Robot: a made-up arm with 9 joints. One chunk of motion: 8 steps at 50 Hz.
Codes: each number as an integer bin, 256 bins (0 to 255) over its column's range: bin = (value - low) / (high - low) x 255, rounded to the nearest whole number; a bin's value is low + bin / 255 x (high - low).
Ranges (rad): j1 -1.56..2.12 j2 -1.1..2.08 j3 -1.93..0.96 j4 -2.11..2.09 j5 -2.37..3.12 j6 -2.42..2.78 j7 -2.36..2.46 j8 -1.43..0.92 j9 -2..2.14
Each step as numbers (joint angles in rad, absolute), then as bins.
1 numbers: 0.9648 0.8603 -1.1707 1.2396 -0.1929 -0.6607 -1.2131 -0.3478 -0.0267
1 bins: 175 157 67 203 101 86 61 117 122
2 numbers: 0.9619 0.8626 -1.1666 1.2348 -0.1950 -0.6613 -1.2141 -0.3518 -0.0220
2 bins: 175 157 67 203 101 86 61 117 122
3 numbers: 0.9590 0.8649 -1.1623 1.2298 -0.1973 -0.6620 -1.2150 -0.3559 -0.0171
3 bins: 175 158 68 203 101 86 61 117 122
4 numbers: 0.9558 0.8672 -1.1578 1.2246 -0.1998 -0.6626 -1.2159 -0.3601 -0.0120
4 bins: 174 158 68 202 101 86 61 116 122
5 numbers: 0.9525 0.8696 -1.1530 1.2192 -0.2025 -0.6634 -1.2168 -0.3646 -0.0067
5 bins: 174 158 69 202 101 86 60 116 123
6 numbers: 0.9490 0.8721 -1.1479 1.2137 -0.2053 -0.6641 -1.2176 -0.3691 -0.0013
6 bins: 174 158 69 202 101 86 60 115 123
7 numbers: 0.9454 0.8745 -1.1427 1.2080 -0.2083 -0.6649 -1.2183 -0.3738 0.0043
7 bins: 174 158 69 201 100 86 60 115 123
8 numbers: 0.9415 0.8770 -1.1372 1.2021 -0.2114 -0.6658 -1.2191 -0.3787 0.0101
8 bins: 173 159 70 201 100 86 60 114 124
